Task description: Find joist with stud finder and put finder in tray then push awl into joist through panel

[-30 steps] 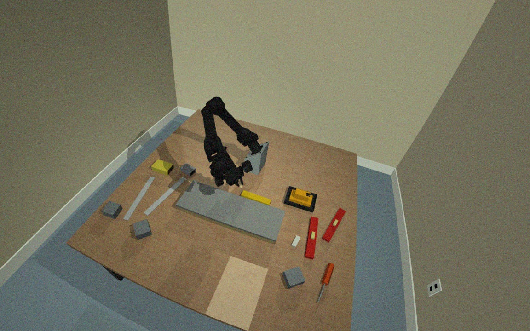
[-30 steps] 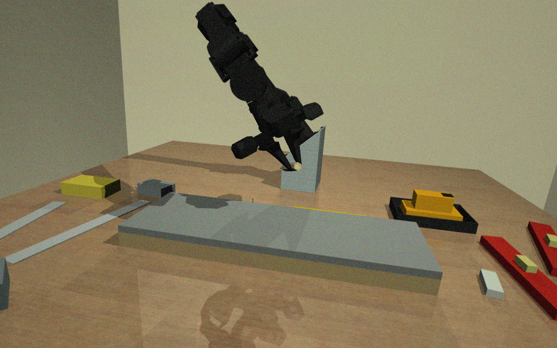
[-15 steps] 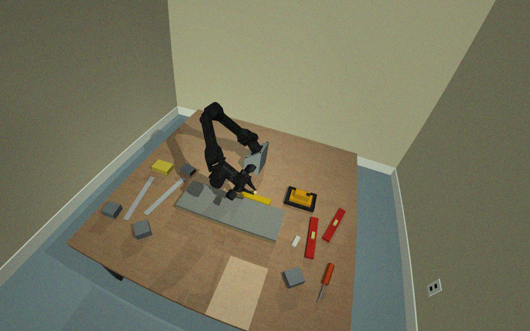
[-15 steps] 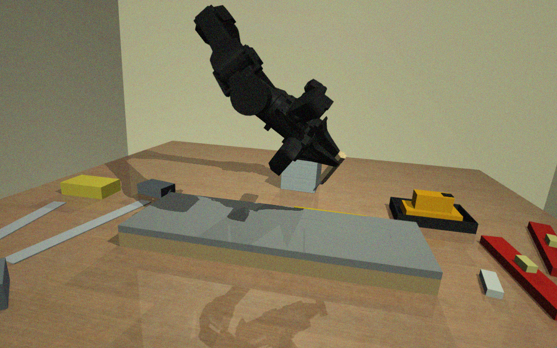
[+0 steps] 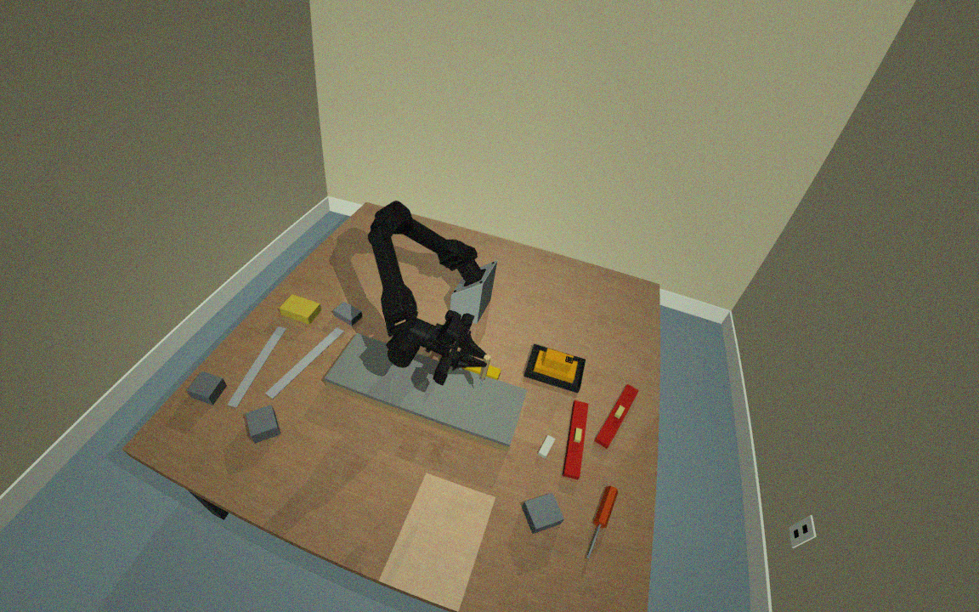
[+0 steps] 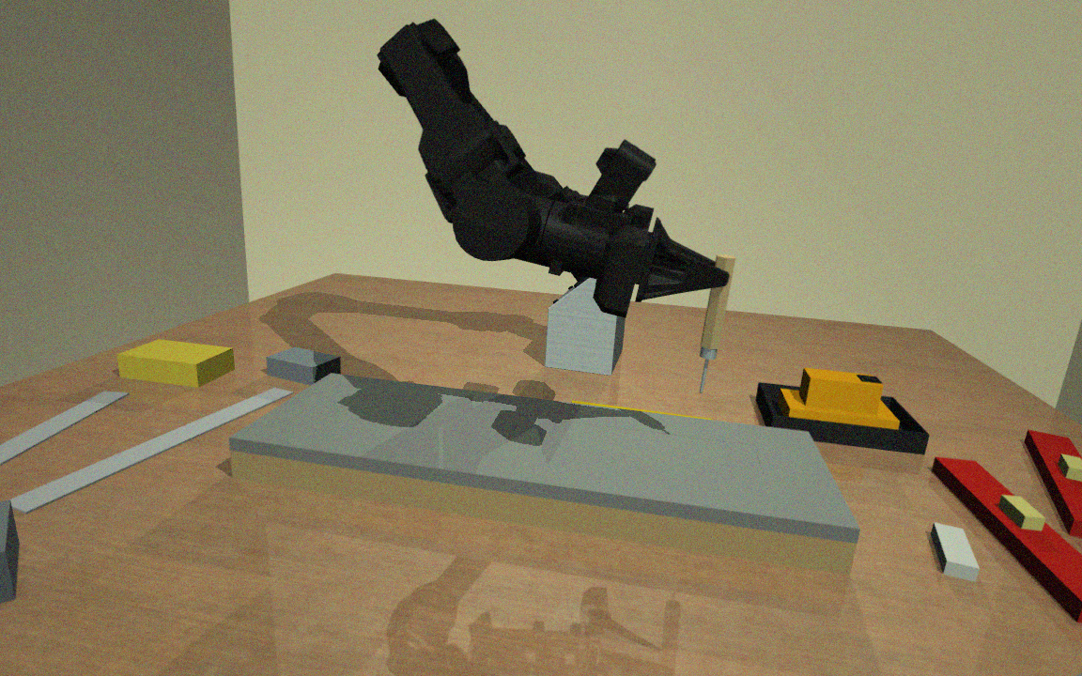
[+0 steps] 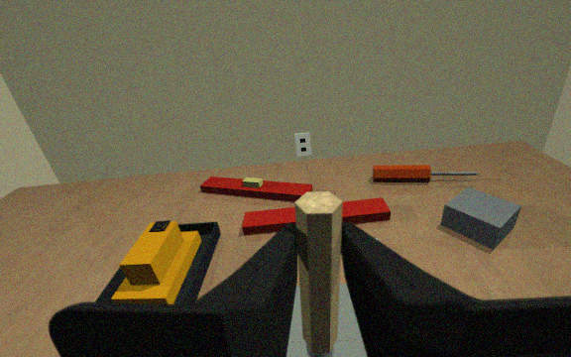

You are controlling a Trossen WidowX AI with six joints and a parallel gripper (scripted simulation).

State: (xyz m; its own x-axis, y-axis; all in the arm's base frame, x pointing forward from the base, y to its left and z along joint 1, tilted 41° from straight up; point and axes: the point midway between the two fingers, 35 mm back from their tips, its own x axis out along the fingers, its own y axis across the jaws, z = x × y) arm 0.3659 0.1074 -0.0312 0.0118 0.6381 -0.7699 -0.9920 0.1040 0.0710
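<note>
Now: the awl 6 cm below my gripper tip and 1 cm to the right of it. The rest, counted from my gripper tip: thin yellow bar 19 cm below, 13 cm behind, 6 cm to the right; yellow stud finder 21 cm behind, 19 cm to the left, 15 cm below; small white block 20 cm to the left, 20 cm below, 6 cm ahead.
</note>
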